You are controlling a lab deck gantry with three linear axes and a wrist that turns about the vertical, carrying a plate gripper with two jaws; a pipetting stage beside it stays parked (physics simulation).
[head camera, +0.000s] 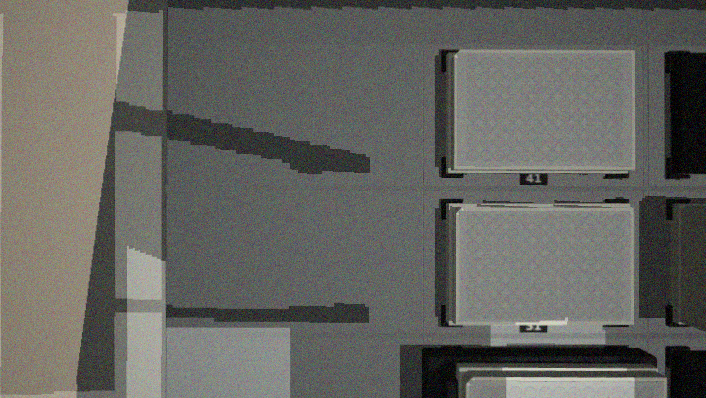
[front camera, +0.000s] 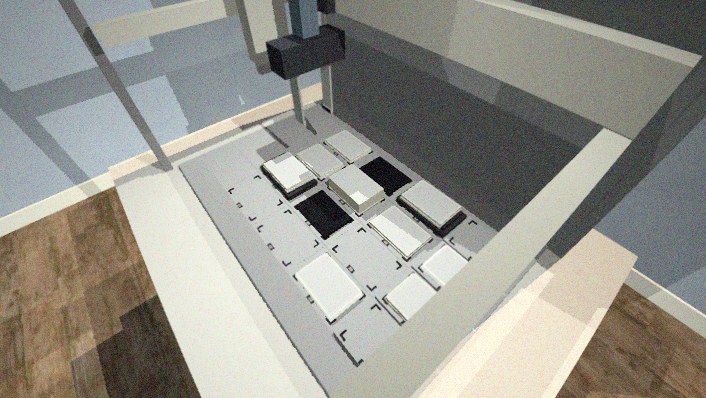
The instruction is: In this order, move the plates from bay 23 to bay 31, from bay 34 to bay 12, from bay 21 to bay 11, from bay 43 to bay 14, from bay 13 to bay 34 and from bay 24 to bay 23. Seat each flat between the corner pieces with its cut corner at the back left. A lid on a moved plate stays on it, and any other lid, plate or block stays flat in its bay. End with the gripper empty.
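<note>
My gripper is open and empty, its jaws apart above the back left of the deck; the jaws do not show in the head view. A white plate lies flat in bay 31, cut corner at back left. The bay 21 plate sits raised on a black block. White plates are in bay 34, bay 13 and bay 24. The bay 43 plate is raised on black. Bay 23, bay 11, bay 12 and bay 14 hold no plate.
Another plate lies in bay 41 and one in bay 33. A tall pale block stands in bay 32. Low black blocks lie in bay 42 and bay 22. A frame beam partly hides the right front bays.
</note>
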